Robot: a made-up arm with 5 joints. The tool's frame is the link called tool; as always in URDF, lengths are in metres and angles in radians.
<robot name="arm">
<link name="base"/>
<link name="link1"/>
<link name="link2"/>
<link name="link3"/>
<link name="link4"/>
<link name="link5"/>
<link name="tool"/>
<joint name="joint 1" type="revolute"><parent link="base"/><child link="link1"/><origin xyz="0.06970 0.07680 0.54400"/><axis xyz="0 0 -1"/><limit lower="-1.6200" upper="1.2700"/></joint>
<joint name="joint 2" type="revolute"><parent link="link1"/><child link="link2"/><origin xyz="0.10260 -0.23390 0.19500"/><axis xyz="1 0 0"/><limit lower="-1.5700" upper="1.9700"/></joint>
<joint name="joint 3" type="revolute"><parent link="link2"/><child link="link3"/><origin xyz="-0.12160 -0.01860 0.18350"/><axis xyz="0.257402 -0.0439 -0.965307"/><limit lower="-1.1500" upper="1.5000"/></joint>
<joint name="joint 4" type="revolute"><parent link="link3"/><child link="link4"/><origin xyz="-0.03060 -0.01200 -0.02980"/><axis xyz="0 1 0"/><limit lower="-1.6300" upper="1.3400"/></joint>
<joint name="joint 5" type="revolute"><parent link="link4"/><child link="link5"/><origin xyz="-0.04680 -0.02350 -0.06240"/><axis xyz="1 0 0"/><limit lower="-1.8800" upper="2.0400"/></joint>
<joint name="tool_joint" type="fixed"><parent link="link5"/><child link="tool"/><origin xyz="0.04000 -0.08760 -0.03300" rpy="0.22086 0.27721 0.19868"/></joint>
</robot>
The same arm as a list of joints. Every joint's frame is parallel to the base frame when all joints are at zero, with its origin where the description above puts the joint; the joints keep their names.
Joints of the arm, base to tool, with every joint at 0 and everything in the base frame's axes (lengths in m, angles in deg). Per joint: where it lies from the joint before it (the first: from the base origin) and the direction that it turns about. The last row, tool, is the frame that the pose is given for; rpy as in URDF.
joint 1: axis -z offset 0.0697 0.0768 0.544
joint 2: axis +x offset 0.1026 -0.2339 0.195
joint 3: axis 0.257402 -0.0439 -0.965307 offset -0.1216 -0.0186 0.1835
joint 4: axis +y offset -0.0306 -0.012 -0.0298
joint 5: axis +x offset -0.0468 -0.0235 -0.0624
tool: offset 0.04 -0.0876 -0.033 rpy 12.65 15.88 11.38
Joint limits (deg, base to tool): -92.82..72.77 -89.95..112.87 -65.89..85.94 -93.39..76.78 -107.72..116.88

